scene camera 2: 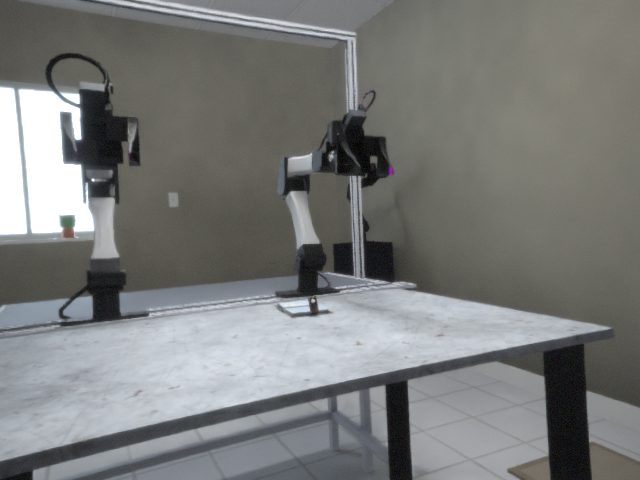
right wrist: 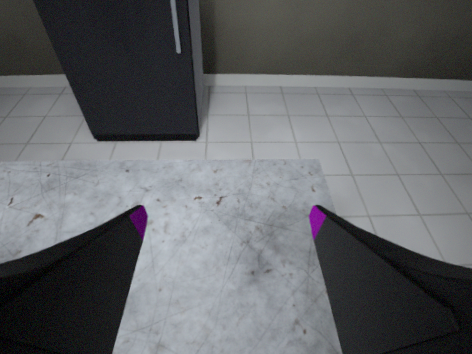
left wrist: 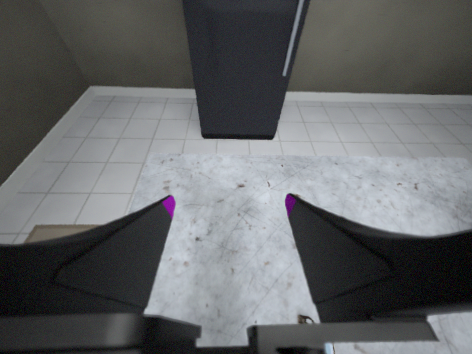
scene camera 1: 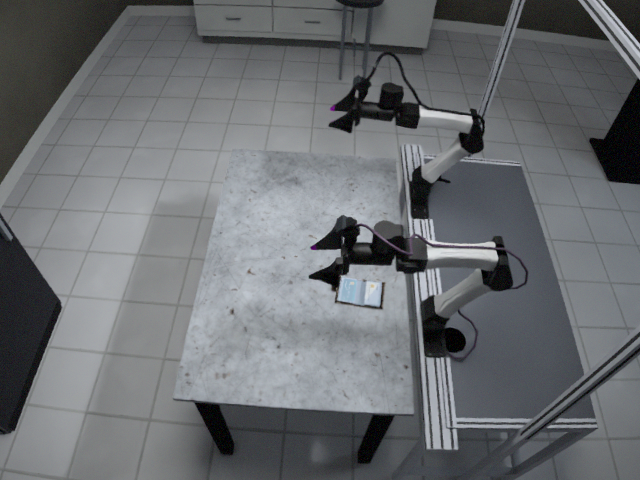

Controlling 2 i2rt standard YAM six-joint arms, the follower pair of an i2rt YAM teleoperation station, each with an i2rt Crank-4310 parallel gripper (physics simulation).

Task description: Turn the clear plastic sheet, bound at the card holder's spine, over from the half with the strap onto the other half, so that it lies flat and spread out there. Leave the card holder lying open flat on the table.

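Observation:
The card holder lies open flat near the table's robot-side edge, with pale blue printed faces up and a dark rim. Its brown strap stands up at the edge farther from the robot bases, on the left half as scene camera 1 shows it. The clear sheet cannot be told apart from the printed faces. My left gripper is open and empty, high above the table. My right gripper is open and empty, also raised high, away from the holder.
The scratched pale table stands against the robot station's metal rail. A dark fridge stands beyond the table's far edge. A stool and white drawers stand at the back in scene camera 1.

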